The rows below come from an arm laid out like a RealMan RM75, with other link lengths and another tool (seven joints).
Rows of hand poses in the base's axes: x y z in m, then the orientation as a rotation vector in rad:
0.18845 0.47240 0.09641 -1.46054 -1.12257 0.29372
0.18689 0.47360 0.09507 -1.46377 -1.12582 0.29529
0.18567 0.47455 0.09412 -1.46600 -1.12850 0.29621
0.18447 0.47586 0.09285 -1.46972 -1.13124 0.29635
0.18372 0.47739 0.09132 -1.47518 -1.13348 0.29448
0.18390 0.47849 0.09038 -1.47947 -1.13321 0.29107
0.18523 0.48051 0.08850 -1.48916 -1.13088 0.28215
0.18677 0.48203 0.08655 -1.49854 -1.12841 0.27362
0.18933 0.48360 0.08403 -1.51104 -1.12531 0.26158
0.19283 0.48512 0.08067 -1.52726 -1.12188 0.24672
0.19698 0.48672 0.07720 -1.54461 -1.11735 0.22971
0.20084 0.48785 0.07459 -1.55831 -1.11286 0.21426
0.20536 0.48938 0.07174 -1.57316 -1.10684 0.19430
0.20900 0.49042 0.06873 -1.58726 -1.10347 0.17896
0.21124 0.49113 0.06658 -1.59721 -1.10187 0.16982
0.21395 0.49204 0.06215 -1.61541 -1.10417 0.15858
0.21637 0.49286 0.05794 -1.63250 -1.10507 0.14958
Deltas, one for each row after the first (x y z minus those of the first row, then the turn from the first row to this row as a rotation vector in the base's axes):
-0.00156 0.00120 -0.00134 -0.00376 -0.00256 0.00158
-0.00278 0.00215 -0.00229 -0.00633 -0.00470 0.00285
-0.00398 0.00346 -0.00356 -0.00975 -0.00778 0.00320
-0.00473 0.00499 -0.00509 -0.01356 -0.01210 0.00160
-0.00455 0.00609 -0.00603 -0.01539 -0.01505 -0.00186
-0.00322 0.00811 -0.00791 -0.01876 -0.02115 -0.01131
-0.00168 0.00963 -0.00986 -0.02208 -0.02688 -0.02051
0.00088 0.01120 -0.01238 -0.02625 -0.03500 -0.03298
0.00438 0.01272 -0.01574 -0.03218 -0.04562 -0.04834
0.00853 0.01432 -0.01921 -0.03800 -0.05700 -0.06580
0.01239 0.01545 -0.02182 -0.04165 -0.06644 -0.08111
0.01691 0.01698 -0.02467 -0.04413 -0.07758 -0.10000
0.02055 0.01802 -0.02768 -0.04848 -0.08797 -0.11461
0.02279 0.01873 -0.02983 -0.05244 -0.09499 -0.12356
0.02550 0.01964 -0.03426 -0.06276 -0.10857 -0.13396
0.02792 0.02046 -0.03847 -0.07305 -0.11970 -0.14359

